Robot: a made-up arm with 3 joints.
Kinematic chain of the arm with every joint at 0, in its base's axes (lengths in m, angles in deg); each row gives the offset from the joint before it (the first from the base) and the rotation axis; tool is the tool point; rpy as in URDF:
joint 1: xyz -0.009 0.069 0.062 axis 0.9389 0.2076 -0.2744
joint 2: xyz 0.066 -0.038 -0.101 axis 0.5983 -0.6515 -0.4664
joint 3: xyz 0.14 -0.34 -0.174 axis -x
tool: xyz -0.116 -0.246 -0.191 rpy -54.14 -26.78 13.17
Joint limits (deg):
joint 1: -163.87..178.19
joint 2: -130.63..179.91
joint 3: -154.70..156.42
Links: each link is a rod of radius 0.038 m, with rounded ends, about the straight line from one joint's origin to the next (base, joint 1, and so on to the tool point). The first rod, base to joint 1, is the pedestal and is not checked.
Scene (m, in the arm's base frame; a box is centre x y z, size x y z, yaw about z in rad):
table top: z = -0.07
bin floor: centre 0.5 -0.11 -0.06 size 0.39 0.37 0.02 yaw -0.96
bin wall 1: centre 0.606 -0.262 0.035 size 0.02 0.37 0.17 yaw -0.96
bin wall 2: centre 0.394 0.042 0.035 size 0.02 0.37 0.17 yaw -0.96
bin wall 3: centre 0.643 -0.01 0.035 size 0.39 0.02 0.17 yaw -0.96
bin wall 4: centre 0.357 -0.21 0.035 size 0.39 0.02 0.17 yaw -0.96
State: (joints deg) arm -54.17 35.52 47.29
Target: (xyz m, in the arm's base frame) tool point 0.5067 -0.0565 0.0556
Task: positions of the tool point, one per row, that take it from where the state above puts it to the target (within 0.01 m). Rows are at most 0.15 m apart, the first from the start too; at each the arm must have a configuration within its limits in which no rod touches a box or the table.
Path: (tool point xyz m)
1: 0.2772 -0.6068 0.3125
2: 0.3348 -0.5724 0.3751
3: 0.3812 -0.5228 0.4258
4: 0.4139 -0.4625 0.4632
5: 0.4315 -0.3956 0.4874
6: 0.4340 -0.3257 0.4986
7: 0.4219 -0.2550 0.4979
8: 0.4690 -0.2742 0.3838
9: 0.5042 -0.2561 0.2730
10: 0.5233 -0.2070 0.1765
11: 0.5242 -0.1365 0.1025
12: 0.5067 -0.0565 0.0556

